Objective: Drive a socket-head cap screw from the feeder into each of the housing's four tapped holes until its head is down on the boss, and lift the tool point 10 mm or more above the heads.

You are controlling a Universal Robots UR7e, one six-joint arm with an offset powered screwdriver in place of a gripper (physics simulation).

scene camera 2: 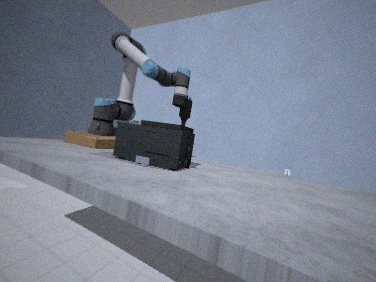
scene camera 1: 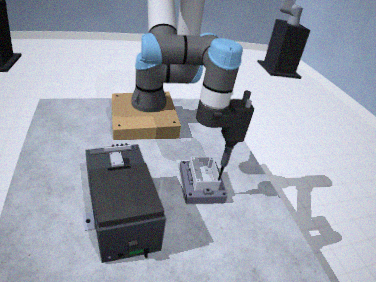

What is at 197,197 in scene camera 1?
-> A dark grey fixture plate.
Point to a black screw feeder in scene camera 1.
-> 112,240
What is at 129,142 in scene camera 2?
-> A black screw feeder.
